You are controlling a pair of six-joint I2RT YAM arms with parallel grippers.
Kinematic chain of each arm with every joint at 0, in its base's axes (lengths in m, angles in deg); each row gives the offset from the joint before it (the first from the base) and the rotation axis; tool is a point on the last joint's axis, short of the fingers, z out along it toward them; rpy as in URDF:
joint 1: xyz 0 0 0.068 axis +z
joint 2: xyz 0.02 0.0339 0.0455 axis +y
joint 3: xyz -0.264 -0.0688 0 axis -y
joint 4: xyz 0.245 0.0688 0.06 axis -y
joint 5: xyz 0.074 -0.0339 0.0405 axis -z
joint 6: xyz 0.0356 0 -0.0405 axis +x
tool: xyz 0 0 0 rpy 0 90 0
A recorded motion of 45 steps. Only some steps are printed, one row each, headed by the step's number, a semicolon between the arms.
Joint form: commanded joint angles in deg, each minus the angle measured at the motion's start. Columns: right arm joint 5, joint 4, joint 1, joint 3, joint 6, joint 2; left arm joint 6, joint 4, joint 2, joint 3, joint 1, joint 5.
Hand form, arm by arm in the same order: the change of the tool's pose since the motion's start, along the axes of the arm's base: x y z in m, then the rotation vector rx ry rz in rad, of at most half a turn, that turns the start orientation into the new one. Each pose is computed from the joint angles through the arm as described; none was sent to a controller.
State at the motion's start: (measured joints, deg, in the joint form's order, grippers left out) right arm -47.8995 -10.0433 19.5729 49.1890 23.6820 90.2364; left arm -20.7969 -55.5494 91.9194 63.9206 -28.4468 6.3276
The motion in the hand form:
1: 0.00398 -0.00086 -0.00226 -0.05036 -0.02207 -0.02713; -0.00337 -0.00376 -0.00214 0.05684 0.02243 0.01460
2: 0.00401 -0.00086 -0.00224 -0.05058 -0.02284 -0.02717; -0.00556 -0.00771 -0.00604 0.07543 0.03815 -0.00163
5: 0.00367 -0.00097 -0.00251 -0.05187 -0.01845 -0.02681; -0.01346 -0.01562 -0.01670 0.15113 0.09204 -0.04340
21: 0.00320 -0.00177 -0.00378 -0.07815 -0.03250 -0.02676; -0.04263 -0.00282 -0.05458 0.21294 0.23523 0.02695
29: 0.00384 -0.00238 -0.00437 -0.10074 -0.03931 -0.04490; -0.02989 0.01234 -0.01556 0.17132 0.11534 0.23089
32: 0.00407 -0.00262 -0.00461 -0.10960 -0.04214 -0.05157; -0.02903 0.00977 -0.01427 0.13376 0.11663 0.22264
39: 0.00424 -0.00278 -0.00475 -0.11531 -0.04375 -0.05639; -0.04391 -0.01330 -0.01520 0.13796 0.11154 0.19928
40: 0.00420 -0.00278 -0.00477 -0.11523 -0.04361 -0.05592; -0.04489 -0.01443 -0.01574 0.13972 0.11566 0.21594
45: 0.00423 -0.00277 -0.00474 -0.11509 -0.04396 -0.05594; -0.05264 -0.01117 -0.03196 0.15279 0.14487 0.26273
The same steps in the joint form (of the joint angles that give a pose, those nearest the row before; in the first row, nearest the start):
1: 3.34 -0.57 -0.13 0.68 -1.22 0.77; -1.92 -2.21 0.90 0.57 -1.29 -2.40
2: 3.37 -0.55 -0.13 0.68 -1.25 0.76; -1.95 -2.71 1.68 0.52 -2.25 -2.84
5: 3.34 -0.81 -0.13 0.68 -1.24 0.77; -2.03 -5.35 3.85 0.37 -4.70 -4.81
21: 4.68 -1.57 -0.13 0.68 -2.69 0.76; -7.28 -4.04 4.11 -9.14 -5.66 -3.15
29: 6.38 -1.60 -0.13 0.68 -2.67 0.76; -14.64 -6.21 -1.99 -5.53 -1.57 -5.77
32: 7.04 -1.62 -0.13 0.68 -2.69 0.77; -14.36 -5.33 -2.14 -5.35 -1.73 -3.98
39: 7.48 -1.62 -0.13 0.68 -2.67 0.77; -19.17 -4.87 -2.10 -5.53 -7.89 -4.07
40: 7.45 -1.64 -0.13 0.68 -2.69 0.77; -20.46 -4.92 -2.01 -5.57 -8.22 -4.02
45: 7.45 -1.62 -0.13 0.68 -2.69 0.76; -23.58 -2.51 -1.86 -9.38 -8.61 -3.52

